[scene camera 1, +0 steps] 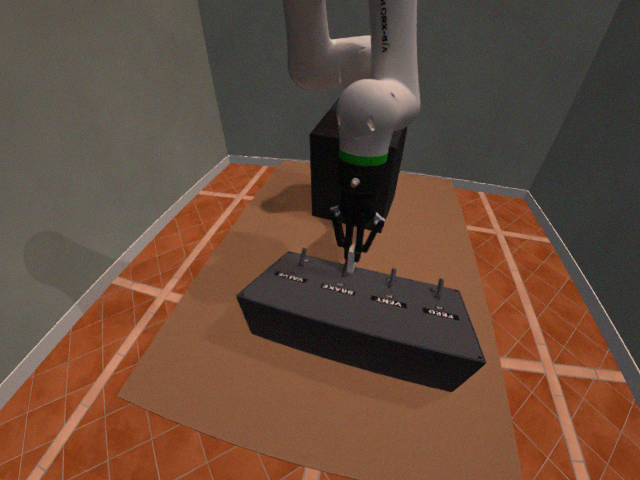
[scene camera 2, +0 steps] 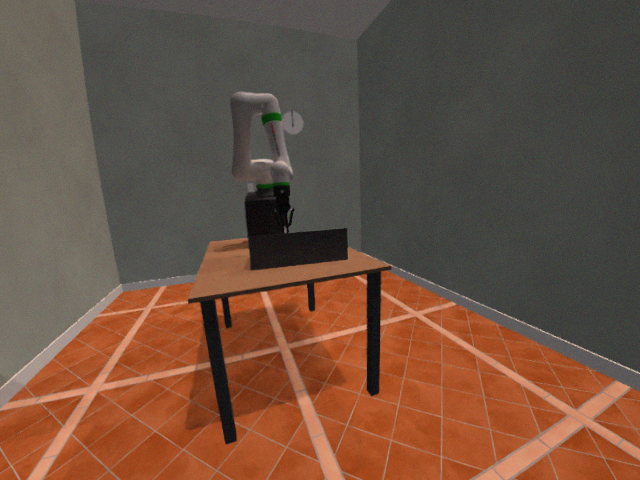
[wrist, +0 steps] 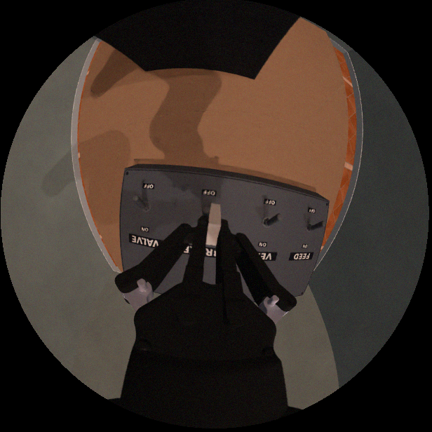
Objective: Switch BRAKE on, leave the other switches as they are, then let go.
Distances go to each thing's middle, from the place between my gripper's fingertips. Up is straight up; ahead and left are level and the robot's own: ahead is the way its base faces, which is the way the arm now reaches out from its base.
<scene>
The dark grey switch box (scene camera 1: 405, 331) lies 9 cm ahead of my hand, 2 cm to the left of it and 2 cm below it.
</scene>
